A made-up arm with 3 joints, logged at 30 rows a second.
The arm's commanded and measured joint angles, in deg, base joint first. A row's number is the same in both.
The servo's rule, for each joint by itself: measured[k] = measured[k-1] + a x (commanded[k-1-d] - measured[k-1]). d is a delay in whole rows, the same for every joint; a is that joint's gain. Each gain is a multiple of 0.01, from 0.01 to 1. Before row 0 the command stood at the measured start. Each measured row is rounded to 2 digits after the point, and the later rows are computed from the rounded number. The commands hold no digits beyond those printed.
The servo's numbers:
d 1
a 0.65 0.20 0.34
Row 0, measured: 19.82 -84.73 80.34
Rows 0 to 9, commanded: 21.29 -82.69 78.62; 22.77 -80.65 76.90; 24.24 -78.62 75.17; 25.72 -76.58 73.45; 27.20 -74.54 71.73; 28.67 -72.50 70.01; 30.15 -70.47 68.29; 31.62 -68.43 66.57; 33.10 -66.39 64.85; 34.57 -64.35 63.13
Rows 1 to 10, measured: 19.82 -84.73 80.34; 20.78 -84.32 79.76; 22.07 -83.59 78.79; 23.48 -82.60 77.56; 24.94 -81.40 76.16; 26.41 -80.03 74.65; 27.88 -78.52 73.07; 29.36 -76.91 71.44; 30.83 -75.21 69.78; 32.31 -73.45 68.10
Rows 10 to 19, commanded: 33.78 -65.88 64.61; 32.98 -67.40 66.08; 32.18 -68.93 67.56; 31.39 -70.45 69.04; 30.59 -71.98 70.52; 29.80 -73.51 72.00; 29.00 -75.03 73.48; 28.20 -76.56 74.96; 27.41 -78.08 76.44; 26.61 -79.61 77.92
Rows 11 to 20, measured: 33.78 -71.63 66.41; 33.78 -70.48 65.80; 33.26 -69.86 65.90; 32.56 -69.67 66.46; 31.80 -69.83 67.34; 31.01 -70.26 68.42; 30.22 -70.91 69.64; 29.43 -71.73 70.95; 28.63 -72.70 72.31; 27.84 -73.78 73.71
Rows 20 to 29, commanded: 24.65 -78.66 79.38; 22.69 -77.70 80.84; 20.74 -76.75 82.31; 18.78 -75.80 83.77; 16.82 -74.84 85.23; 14.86 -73.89 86.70; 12.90 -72.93 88.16; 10.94 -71.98 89.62; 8.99 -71.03 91.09; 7.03 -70.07 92.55
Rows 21 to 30, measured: 27.04 -74.95 75.14; 25.49 -75.69 76.58; 23.67 -76.09 78.03; 21.77 -76.22 79.49; 19.83 -76.14 80.95; 17.87 -75.88 82.41; 15.91 -75.48 83.87; 13.95 -74.97 85.33; 11.99 -74.37 86.79; 10.04 -73.70 88.25
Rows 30 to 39, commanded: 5.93 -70.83 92.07; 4.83 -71.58 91.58; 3.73 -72.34 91.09; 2.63 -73.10 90.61; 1.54 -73.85 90.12; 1.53 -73.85 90.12; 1.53 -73.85 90.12; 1.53 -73.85 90.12; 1.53 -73.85 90.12; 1.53 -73.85 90.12
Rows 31 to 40, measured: 8.08 -72.97 89.71; 6.68 -72.54 90.51; 5.48 -72.35 90.87; 4.34 -72.35 90.94; 3.23 -72.50 90.83; 2.13 -72.77 90.59; 1.74 -72.99 90.43; 1.60 -73.16 90.32; 1.55 -73.30 90.25; 1.54 -73.41 90.21
